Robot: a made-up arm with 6 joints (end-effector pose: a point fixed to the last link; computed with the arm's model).
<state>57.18 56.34 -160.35 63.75 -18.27 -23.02</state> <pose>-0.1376 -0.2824 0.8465 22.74 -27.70 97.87</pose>
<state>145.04 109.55 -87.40 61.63 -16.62 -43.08</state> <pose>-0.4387 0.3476 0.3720 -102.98 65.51 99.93</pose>
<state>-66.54 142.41 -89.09 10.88 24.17 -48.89</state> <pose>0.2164 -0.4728 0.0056 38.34 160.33 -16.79</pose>
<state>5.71 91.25 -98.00 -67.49 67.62 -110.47</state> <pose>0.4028 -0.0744 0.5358 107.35 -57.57 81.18</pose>
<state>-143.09 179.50 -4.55 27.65 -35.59 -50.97</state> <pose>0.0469 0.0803 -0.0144 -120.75 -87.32 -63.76</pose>
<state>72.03 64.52 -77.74 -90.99 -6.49 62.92</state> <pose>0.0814 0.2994 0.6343 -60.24 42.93 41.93</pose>
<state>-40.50 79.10 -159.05 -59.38 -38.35 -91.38</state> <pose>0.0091 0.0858 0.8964 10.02 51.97 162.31</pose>
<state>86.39 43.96 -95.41 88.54 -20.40 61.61</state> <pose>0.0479 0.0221 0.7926 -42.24 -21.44 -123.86</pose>
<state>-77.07 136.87 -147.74 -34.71 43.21 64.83</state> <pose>0.0923 -0.6349 0.4232 104.90 48.07 -47.72</pose>
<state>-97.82 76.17 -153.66 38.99 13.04 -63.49</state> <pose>0.0159 -0.0242 0.9126 4.79 23.13 -120.40</pose>
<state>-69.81 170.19 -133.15 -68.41 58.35 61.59</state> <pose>0.1095 -0.6040 -0.0100 -111.10 -107.40 83.73</pose>
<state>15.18 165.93 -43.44 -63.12 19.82 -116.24</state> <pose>0.1152 -0.0107 -0.1575 149.12 24.94 -46.08</pose>
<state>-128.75 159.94 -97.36 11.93 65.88 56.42</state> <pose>-0.2336 -0.3313 -0.0956 -153.16 17.90 -37.53</pose>
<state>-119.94 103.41 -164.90 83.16 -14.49 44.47</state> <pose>-0.1544 -0.2018 0.8730 10.13 -23.83 4.61</pose>
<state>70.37 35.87 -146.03 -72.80 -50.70 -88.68</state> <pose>-0.2380 -0.3736 0.7186 63.15 -29.89 -91.78</pose>
